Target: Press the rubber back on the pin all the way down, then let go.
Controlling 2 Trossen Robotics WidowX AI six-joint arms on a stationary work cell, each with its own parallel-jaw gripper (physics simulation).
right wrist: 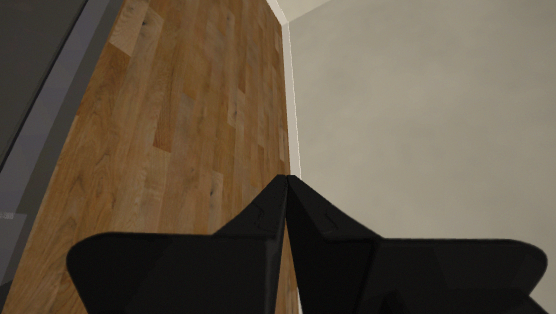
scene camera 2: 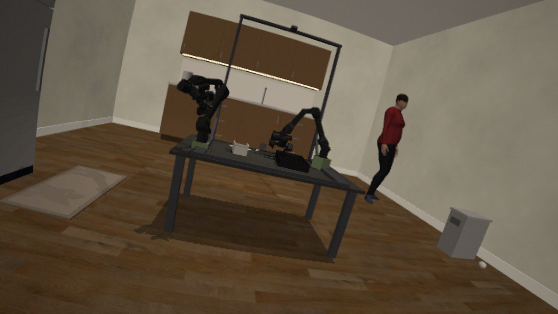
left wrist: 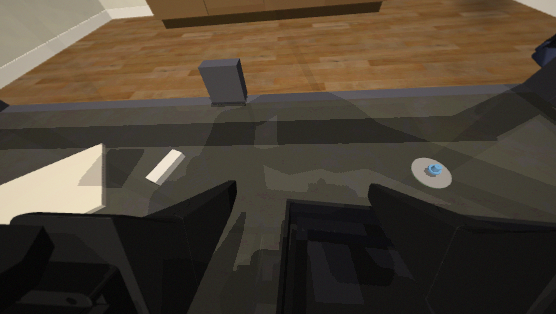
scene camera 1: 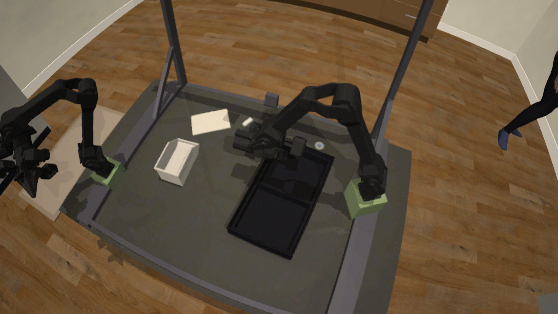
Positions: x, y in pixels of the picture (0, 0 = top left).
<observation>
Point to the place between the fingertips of my left gripper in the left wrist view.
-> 301, 188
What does my right gripper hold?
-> Nothing.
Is my left gripper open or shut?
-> Open.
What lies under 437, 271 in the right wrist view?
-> My right gripper.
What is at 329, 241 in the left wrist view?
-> A black two-compartment tray.
</observation>
